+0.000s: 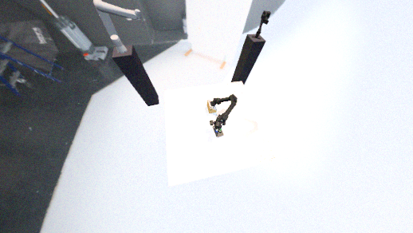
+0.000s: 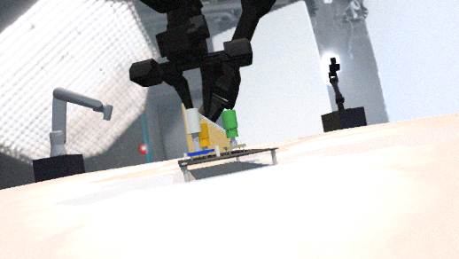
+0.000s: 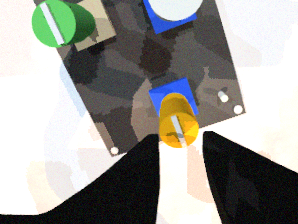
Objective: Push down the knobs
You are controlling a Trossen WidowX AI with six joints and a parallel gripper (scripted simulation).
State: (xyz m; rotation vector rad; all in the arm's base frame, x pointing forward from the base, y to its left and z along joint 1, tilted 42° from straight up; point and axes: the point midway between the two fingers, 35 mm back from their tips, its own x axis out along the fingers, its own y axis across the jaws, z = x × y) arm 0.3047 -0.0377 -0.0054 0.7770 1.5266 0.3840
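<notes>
The yellow knob is 20 mm below my gripper tip. The rest, counted from my gripper tip: green knob: 60 mm ahead, 30 mm to the left, 20 mm below.
</notes>
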